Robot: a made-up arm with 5 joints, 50 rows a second.
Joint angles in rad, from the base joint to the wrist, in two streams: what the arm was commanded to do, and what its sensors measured. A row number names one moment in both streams.
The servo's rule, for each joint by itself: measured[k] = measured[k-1] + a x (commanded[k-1-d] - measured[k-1]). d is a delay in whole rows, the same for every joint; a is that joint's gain. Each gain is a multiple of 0.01, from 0.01 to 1. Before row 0 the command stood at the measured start. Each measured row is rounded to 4 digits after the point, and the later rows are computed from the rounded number. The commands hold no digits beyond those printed.
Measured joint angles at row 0:
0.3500 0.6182 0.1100 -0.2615 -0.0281
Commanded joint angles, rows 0 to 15:
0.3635 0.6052 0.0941 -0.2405 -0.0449
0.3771 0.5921 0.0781 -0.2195 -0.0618
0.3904 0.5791 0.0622 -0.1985 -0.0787
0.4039 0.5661 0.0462 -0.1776 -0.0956
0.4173 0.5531 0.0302 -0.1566 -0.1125
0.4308 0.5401 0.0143 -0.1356 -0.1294
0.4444 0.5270 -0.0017 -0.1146 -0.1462
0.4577 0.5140 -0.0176 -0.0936 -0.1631
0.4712 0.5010 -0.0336 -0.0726 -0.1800
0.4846 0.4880 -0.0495 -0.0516 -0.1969
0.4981 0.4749 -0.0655 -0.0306 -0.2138
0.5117 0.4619 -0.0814 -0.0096 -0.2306
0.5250 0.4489 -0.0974 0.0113 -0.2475
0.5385 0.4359 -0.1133 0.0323 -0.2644
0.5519 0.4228 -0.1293 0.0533 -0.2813
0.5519 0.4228 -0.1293 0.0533 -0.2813
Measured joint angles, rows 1 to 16:
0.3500 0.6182 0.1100 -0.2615 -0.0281
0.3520 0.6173 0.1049 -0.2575 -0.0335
0.3558 0.6155 0.0963 -0.2503 -0.0426
0.3610 0.6130 0.0854 -0.2405 -0.0542
0.3674 0.6097 0.0729 -0.2285 -0.0674
0.3749 0.6057 0.0592 -0.2148 -0.0818
0.3833 0.6011 0.0448 -0.1998 -0.0970
0.3925 0.5959 0.0299 -0.1836 -0.1127
0.4023 0.5902 0.0147 -0.1665 -0.1288
0.4126 0.5840 -0.0008 -0.1487 -0.1452
0.4234 0.5773 -0.0164 -0.1303 -0.1617
0.4346 0.5701 -0.0321 -0.1114 -0.1784
0.4462 0.5625 -0.0479 -0.0921 -0.1951
0.4580 0.5545 -0.0637 -0.0725 -0.2119
0.4701 0.5462 -0.0796 -0.0526 -0.2287
0.4824 0.5376 -0.0955 -0.0325 -0.2455
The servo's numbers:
d 1
a 0.15 0.07 0.32 0.19 0.32

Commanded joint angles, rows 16 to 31:
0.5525 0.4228 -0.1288 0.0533 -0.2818
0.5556 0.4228 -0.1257 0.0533 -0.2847
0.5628 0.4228 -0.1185 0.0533 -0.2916
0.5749 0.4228 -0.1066 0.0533 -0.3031
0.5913 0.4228 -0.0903 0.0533 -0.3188
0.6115 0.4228 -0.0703 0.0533 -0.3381
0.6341 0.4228 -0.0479 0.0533 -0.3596
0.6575 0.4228 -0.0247 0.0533 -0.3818
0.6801 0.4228 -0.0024 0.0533 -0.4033
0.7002 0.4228 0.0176 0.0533 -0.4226
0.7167 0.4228 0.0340 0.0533 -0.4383
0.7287 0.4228 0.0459 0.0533 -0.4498
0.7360 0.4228 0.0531 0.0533 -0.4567
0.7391 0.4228 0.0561 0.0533 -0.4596
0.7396 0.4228 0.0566 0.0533 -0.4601
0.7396 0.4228 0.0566 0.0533 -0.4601
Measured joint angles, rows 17 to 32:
0.4928 0.5296 -0.1063 -0.0162 -0.2570
0.5018 0.5221 -0.1135 -0.0030 -0.2649
0.5099 0.5151 -0.1174 0.0077 -0.2712
0.5178 0.5086 -0.1178 0.0164 -0.2777
0.5264 0.5026 -0.1142 0.0234 -0.2858
0.5361 0.4970 -0.1066 0.0291 -0.2964
0.5474 0.4918 -0.0950 0.0337 -0.3097
0.5604 0.4870 -0.0799 0.0374 -0.3257
0.5750 0.4825 -0.0622 0.0404 -0.3437
0.5908 0.4783 -0.0431 0.0429 -0.3628
0.6072 0.4744 -0.0237 0.0449 -0.3819
0.6236 0.4708 -0.0052 0.0465 -0.3999
0.6394 0.4674 0.0112 0.0478 -0.4159
0.6539 0.4643 0.0246 0.0488 -0.4290
0.6667 0.4614 0.0347 0.0497 -0.4388
0.6776 0.4587 0.0417 0.0504 -0.4456

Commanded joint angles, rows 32 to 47:
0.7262 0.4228 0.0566 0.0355 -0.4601
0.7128 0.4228 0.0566 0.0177 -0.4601
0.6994 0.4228 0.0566 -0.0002 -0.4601
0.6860 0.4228 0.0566 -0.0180 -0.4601
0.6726 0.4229 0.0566 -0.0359 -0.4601
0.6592 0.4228 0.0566 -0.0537 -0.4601
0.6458 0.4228 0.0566 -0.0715 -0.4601
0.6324 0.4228 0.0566 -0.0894 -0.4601
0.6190 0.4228 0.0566 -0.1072 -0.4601
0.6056 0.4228 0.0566 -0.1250 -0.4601
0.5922 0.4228 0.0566 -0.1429 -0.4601
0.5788 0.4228 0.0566 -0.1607 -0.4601
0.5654 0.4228 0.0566 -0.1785 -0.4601
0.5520 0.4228 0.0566 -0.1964 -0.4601
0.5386 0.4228 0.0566 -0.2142 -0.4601
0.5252 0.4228 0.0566 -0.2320 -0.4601
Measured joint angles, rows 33 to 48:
0.6869 0.4562 0.0465 0.0510 -0.4502
0.6928 0.4539 0.0497 0.0481 -0.4534
0.6958 0.4517 0.0519 0.0423 -0.4555
0.6963 0.4497 0.0534 0.0342 -0.4570
0.6948 0.4478 0.0544 0.0243 -0.4580
0.6915 0.4461 0.0551 0.0129 -0.4587
0.6867 0.4445 0.0556 0.0002 -0.4591
0.6806 0.4430 0.0559 -0.0134 -0.4594
0.6734 0.4416 0.0561 -0.0278 -0.4596
0.6652 0.4403 0.0563 -0.0429 -0.4598
0.6563 0.4391 0.0564 -0.0585 -0.4599
0.6467 0.4380 0.0565 -0.0745 -0.4600
0.6365 0.4369 0.0565 -0.0909 -0.4600
0.6258 0.4359 0.0565 -0.1075 -0.4600
0.6147 0.4350 0.0565 -0.1244 -0.4600
0.6033 0.4341 0.0565 -0.1415 -0.4600

